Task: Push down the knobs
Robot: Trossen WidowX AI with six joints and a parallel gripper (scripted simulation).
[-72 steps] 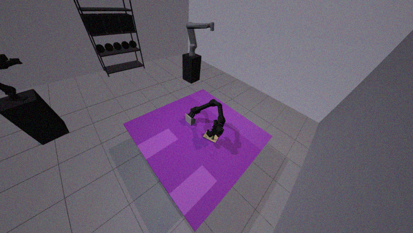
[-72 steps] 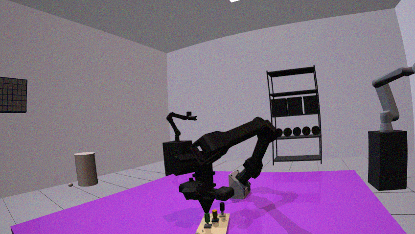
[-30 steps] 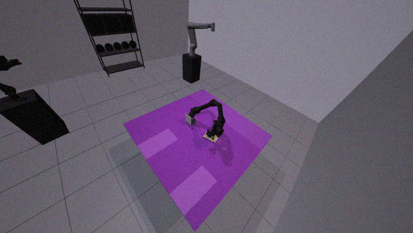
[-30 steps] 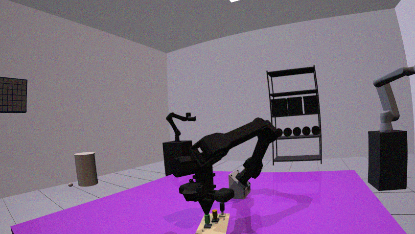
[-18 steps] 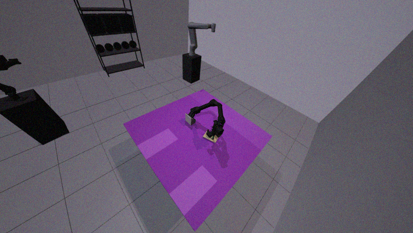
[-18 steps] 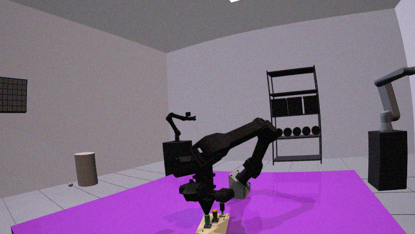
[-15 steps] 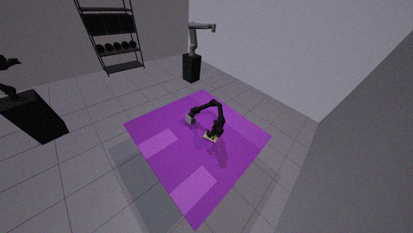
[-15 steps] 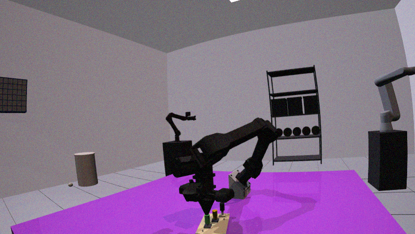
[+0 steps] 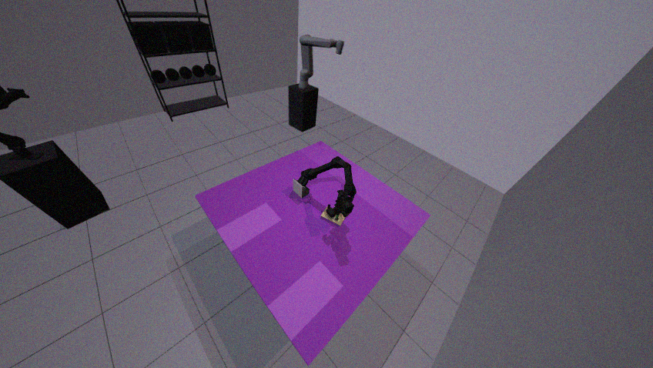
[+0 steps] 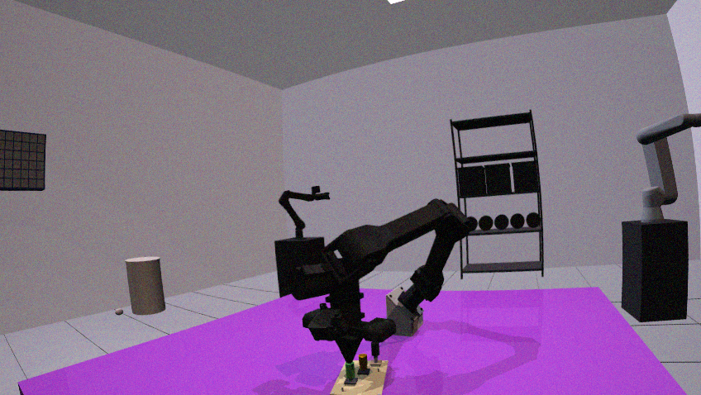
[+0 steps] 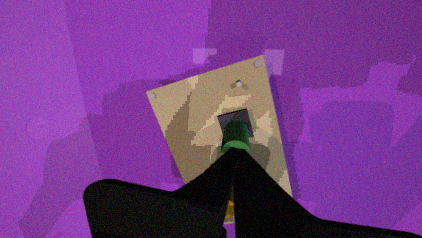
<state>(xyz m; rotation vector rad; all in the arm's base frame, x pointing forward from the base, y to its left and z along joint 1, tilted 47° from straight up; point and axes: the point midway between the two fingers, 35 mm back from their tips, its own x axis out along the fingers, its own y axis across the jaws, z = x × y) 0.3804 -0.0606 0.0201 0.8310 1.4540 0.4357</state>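
Right now the green knob is 20 mm below my gripper tip. Also, from my gripper tip: orange knob (40 mm behind, 10 mm to the left, 20 mm below).
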